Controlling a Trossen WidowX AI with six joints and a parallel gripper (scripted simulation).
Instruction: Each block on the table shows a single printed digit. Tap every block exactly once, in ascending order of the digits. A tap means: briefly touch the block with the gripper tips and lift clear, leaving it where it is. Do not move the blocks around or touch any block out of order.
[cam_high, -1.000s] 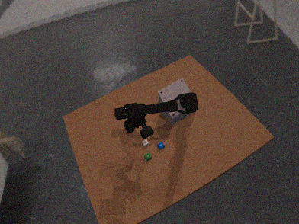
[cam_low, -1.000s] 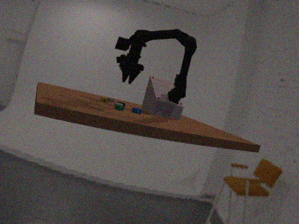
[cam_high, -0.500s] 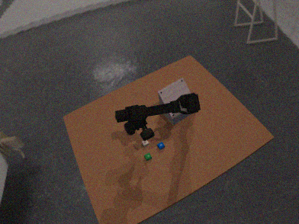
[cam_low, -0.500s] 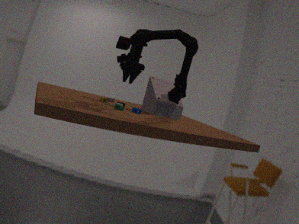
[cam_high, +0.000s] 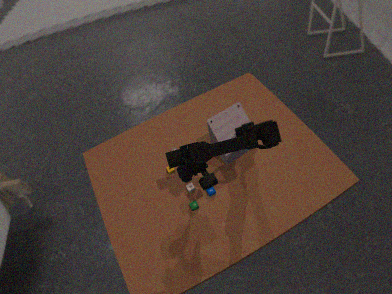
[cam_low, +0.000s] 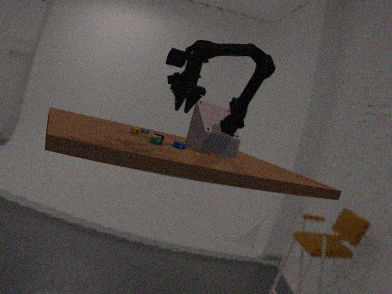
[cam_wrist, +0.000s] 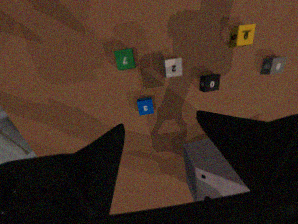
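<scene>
Now: the black block 130 mm to the right of my gripper tip, 120 mm below it and 20 mm ahead of it. From my gripper tip the other things lie so: green block 120 mm below, 70 mm ahead, 40 mm to the left; then white block 120 mm below, 50 mm to the right, 50 mm ahead; then blue block 120 mm below, 20 mm behind, 10 mm to the left.
</scene>
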